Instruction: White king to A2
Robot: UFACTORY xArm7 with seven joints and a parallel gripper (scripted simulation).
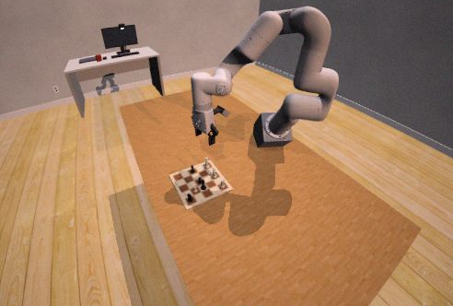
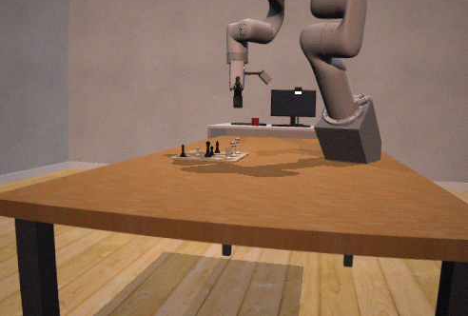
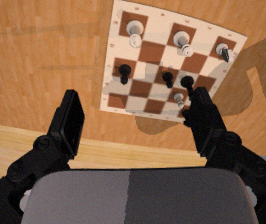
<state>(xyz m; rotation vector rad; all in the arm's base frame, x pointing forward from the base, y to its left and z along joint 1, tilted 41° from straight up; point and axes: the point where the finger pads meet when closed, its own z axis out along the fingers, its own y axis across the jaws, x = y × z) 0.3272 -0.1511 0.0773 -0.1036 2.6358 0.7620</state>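
The white king lies 140 mm below my hand. Also, from my hand: chessboard (180 mm below, 70 mm to the left, 70 mm ahead); then white pawn (160 mm below, 110 mm to the left, 110 mm ahead); then black piece (160 mm below, 160 mm ahead, 140 mm to the left).
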